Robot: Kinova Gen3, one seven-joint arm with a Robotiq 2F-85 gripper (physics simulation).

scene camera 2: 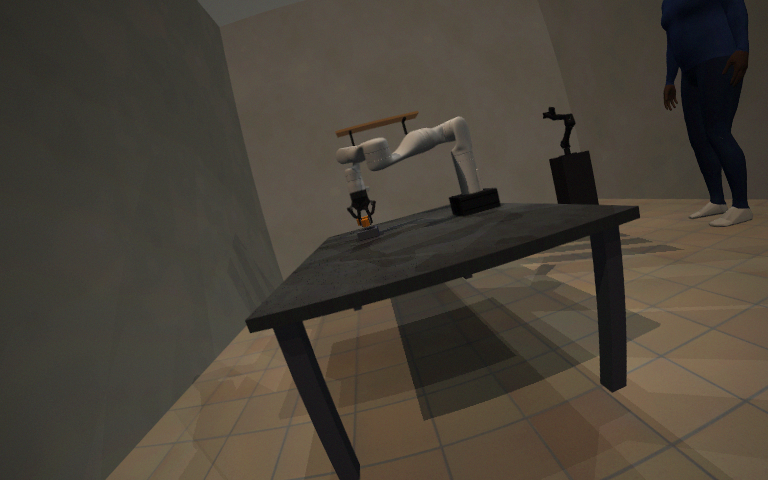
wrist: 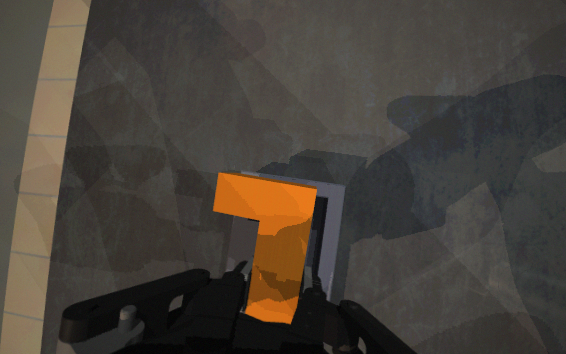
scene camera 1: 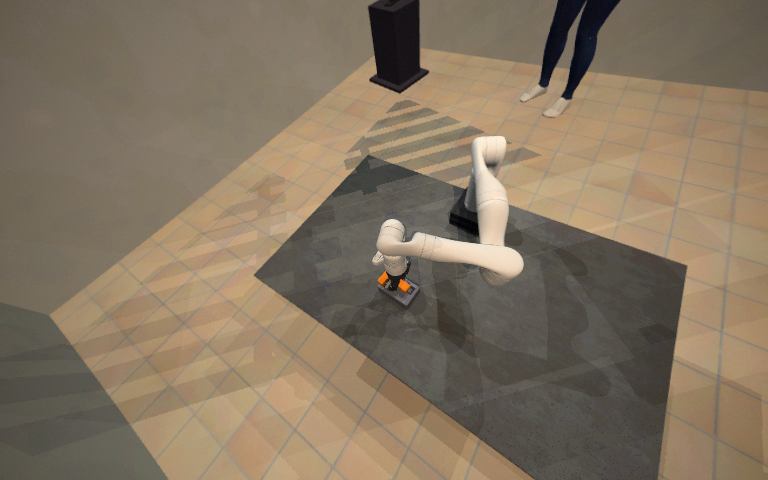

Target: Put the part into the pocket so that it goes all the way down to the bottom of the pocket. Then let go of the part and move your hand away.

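Pixels of known places: gripper, fingertip midpoint: (scene camera 2: pixel 367 225) (wrist: pixel 279 273) (scene camera 1: pixel 399 285); arm's base, origin of the base link: (scene camera 2: pixel 472 192) (scene camera 1: pixel 475 204).
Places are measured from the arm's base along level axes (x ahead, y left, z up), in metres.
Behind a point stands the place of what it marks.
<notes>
The orange part (scene camera 1: pixel 404 286) @[y 0.031, x 0.487, z 0.003 m] (scene camera 2: pixel 364 221) @[y 0.045, x 0.485, z -0.004 m] (wrist: pixel 285 215) @[y -0.045, x 0.494, z 0.010 m] has a long bar with an arm that sticks out to the left at its far end in the wrist view. My gripper (scene camera 1: pixel 393 285) @[y 0.003, x 0.488, z -0.028 m] (scene camera 2: pixel 363 217) @[y 0.003, x 0.488, z -0.028 m] (wrist: pixel 279 273) @[y 0.003, x 0.488, z -0.028 m] is shut on the long bar and points down. The grey block (scene camera 1: pixel 390 296) @[y -0.003, x 0.536, z -0.059 m] (scene camera 2: pixel 368 233) @[y 0.068, x 0.478, z -0.057 m] (wrist: pixel 334 225) @[y -0.042, x 0.455, z -0.043 m] lies under the part on the table. In the wrist view its pocket (wrist: pixel 322 215) @[y -0.046, x 0.464, z -0.063 m] shows as a dark strip right of the part, whose left arm overhangs the block's left edge. The part looks slightly above the block. The rest of the pocket is hidden.
The dark table (scene camera 1: pixel 566 316) @[y 0.497, x 0.172, z -0.079 m] (scene camera 2: pixel 441 249) @[y 0.631, x 0.200, z -0.079 m] (wrist: pixel 150 110) @[y -0.104, x 0.676, z -0.079 m] has an edge left of the block in the wrist view. The robot's black base (scene camera 1: pixel 464 219) @[y 0.009, x 0.089, z -0.012 m] (scene camera 2: pixel 474 202) @[y 0.099, x 0.015, z -0.036 m] stands on it. A black pedestal (scene camera 1: pixel 394 45) (scene camera 2: pixel 574 180) and a person (scene camera 1: pixel 583 39) (scene camera 2: pixel 707 101) stand beyond the table.
</notes>
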